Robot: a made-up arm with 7 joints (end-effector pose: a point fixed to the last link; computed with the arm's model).
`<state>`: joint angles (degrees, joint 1 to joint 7).
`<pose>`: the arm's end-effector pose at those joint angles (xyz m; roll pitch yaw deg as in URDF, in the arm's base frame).
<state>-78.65 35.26 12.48 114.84 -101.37 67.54 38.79</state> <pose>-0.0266 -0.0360 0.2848 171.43 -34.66 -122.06</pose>
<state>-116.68 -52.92 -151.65 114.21 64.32 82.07 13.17</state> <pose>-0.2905 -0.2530 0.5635 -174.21 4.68 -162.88</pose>
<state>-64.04 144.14 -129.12 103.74 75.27 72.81 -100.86</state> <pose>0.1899 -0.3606 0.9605 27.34 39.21 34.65</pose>
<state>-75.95 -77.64 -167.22 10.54 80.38 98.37 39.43</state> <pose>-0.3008 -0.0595 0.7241 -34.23 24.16 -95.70</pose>
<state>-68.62 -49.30 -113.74 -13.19 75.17 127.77 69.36</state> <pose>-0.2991 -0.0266 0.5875 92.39 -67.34 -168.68</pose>
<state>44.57 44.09 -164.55 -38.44 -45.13 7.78 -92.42</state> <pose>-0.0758 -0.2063 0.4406 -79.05 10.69 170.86</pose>
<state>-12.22 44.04 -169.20 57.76 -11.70 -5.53 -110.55</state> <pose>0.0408 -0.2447 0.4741 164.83 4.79 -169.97</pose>
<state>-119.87 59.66 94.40 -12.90 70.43 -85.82 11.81</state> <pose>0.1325 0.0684 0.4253 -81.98 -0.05 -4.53</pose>
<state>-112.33 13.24 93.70 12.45 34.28 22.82 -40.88</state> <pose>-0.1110 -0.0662 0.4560 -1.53 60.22 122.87</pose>
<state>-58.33 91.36 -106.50 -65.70 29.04 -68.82 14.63</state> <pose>0.2015 -0.3659 0.6289 -4.42 56.00 -159.39</pose>
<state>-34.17 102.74 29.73 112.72 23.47 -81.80 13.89</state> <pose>0.1067 -0.3937 0.6584 45.58 -18.86 -26.91</pose>
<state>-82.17 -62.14 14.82 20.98 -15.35 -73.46 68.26</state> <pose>-0.3344 -0.1109 0.6968 -135.23 -35.03 -139.73</pose>
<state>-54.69 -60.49 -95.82 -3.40 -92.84 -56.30 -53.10</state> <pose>-0.2967 0.1193 0.7246 131.40 19.38 -130.91</pose>
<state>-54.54 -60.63 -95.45 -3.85 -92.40 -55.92 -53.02</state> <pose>-0.2955 0.1212 0.7243 131.39 18.42 -131.22</pose>
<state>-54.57 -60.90 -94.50 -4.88 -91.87 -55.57 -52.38</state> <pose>-0.2946 0.1229 0.7245 131.48 16.96 -131.27</pose>
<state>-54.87 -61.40 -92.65 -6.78 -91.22 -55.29 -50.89</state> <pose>-0.2944 0.1244 0.7257 131.69 14.74 -130.86</pose>
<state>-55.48 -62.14 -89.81 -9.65 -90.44 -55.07 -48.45</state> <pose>-0.2951 0.1254 0.7277 132.00 11.73 -129.88</pose>
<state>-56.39 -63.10 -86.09 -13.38 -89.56 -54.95 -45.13</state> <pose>-0.2973 0.1255 0.7302 132.32 8.11 -128.21</pose>
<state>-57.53 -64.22 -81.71 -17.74 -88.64 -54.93 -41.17</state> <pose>-0.3012 0.1241 0.7330 132.50 4.14 -125.84</pose>
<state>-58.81 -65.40 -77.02 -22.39 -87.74 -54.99 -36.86</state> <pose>-0.3068 0.1211 0.7358 132.39 0.21 -122.87</pose>
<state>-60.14 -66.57 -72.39 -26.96 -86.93 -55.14 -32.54</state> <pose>-0.3136 0.1164 0.7389 131.90 -3.31 -119.52</pose>
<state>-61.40 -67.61 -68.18 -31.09 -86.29 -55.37 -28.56</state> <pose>-0.3208 0.1106 0.7420 131.07 -6.16 -116.11</pose>
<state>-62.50 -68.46 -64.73 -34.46 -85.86 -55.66 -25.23</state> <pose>-0.3273 0.1046 0.7451 130.05 -8.17 -113.03</pose>
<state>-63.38 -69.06 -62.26 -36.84 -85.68 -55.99 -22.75</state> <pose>-0.3324 0.0991 0.7479 129.09 -9.28 -110.65</pose>
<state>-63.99 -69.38 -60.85 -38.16 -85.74 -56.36 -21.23</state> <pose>-0.3356 0.0950 0.7500 128.37 -9.60 -109.13</pose>
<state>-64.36 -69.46 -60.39 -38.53 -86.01 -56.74 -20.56</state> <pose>-0.3371 0.0925 0.7513 127.97 -9.27 -108.47</pose>
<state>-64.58 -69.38 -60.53 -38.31 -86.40 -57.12 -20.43</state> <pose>-0.3376 0.0909 0.7521 127.79 -8.57 -108.34</pose>
